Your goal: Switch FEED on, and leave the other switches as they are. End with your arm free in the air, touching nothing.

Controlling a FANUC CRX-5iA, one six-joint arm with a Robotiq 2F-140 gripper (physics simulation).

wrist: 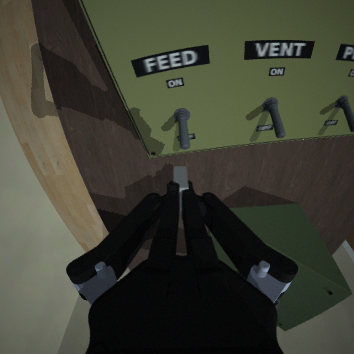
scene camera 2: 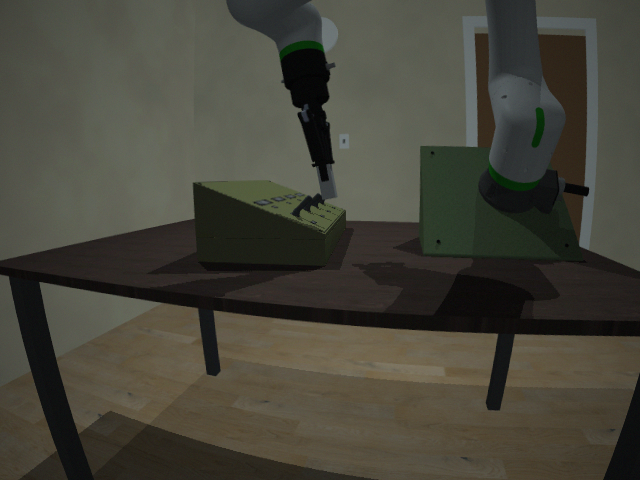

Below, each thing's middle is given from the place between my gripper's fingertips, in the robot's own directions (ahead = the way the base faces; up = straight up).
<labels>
The sloped olive switch box (scene camera 2: 254, 222) lies 18 cm ahead of my hand, 16 cm to the right of it and 4 cm below it.
</labels>
